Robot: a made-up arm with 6 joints.
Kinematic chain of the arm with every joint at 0, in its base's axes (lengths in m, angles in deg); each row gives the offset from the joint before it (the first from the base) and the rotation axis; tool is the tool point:
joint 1: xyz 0 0 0.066 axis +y
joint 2: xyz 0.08 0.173 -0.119 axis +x
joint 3: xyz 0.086 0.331 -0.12 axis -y
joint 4: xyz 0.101 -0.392 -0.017 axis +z
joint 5: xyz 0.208 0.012 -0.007 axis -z
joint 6: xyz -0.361 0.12 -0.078 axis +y
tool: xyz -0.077 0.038 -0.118
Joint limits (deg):
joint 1: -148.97..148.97
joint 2: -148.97..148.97
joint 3: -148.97..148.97
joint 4: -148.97..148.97
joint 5: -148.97..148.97
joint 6: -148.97..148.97
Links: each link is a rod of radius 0.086 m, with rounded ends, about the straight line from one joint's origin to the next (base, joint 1, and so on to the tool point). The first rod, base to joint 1, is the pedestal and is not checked.
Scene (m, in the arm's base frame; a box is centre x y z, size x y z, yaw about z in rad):
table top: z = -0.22
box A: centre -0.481 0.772 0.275 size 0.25 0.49 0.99 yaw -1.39
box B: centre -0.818 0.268 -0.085 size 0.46 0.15 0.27 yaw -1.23
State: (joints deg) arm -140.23 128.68 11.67 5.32 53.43 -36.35
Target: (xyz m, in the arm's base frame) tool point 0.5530 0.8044 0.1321
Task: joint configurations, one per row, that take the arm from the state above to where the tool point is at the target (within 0.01 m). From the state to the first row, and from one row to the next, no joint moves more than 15 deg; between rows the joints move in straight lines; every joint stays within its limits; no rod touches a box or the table.
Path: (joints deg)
1: -125.94 121.97 10.36 -2.54 59.23 -33.86
2: -111.64 115.26 9.04 -10.39 65.03 -31.37
3: -97.35 108.55 7.73 -18.25 70.83 -28.87
4: -83.06 101.84 6.41 -26.10 76.63 -26.38
5: -68.76 95.13 5.10 -33.96 82.43 -23.89
6: -54.47 88.42 3.78 -41.81 88.23 -21.40
7: -40.18 81.71 2.47 -49.67 94.03 -18.91
8: -25.89 75.00 1.16 -57.52 99.83 -16.41
9: -34.93 70.85 -12.32 -52.61 94.75 -23.60
10: -43.98 66.69 -25.79 -47.69 89.67 -30.78
11: -53.02 62.54 -39.27 -42.78 84.59 -37.96
12: -62.07 58.39 -52.74 -37.87 79.51 -45.15

